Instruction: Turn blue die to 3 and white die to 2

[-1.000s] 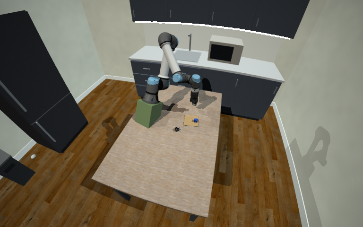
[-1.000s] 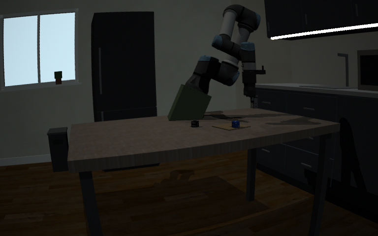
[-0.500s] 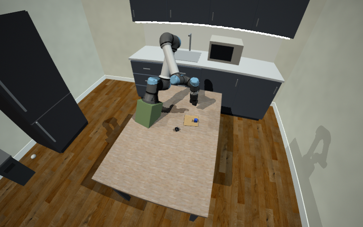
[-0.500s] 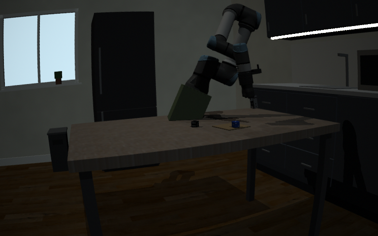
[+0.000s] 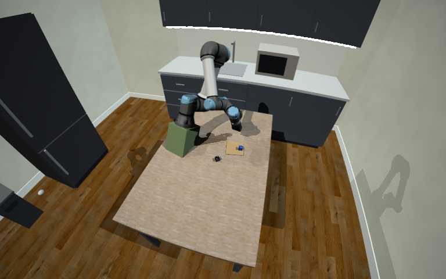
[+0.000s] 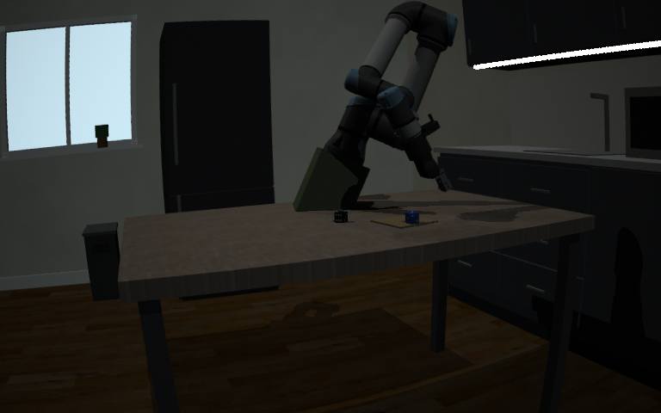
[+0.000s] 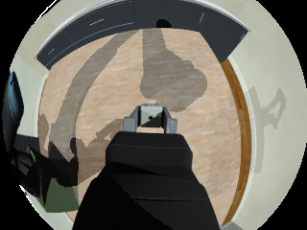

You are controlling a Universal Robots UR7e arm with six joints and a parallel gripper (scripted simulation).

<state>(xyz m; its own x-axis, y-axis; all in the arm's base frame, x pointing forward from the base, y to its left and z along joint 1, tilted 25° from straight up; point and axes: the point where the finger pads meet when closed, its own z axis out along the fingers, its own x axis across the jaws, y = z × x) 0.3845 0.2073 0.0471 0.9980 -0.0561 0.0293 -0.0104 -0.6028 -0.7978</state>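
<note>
My hand is right at the white die. From my hand the other things lie so: black die 310 mm to the right, 90 mm below, 60 mm behind; then blue die 140 mm to the right, 80 mm below, 70 mm ahead; then tan mat 140 mm to the right, 100 mm below, 20 mm ahead.
</note>
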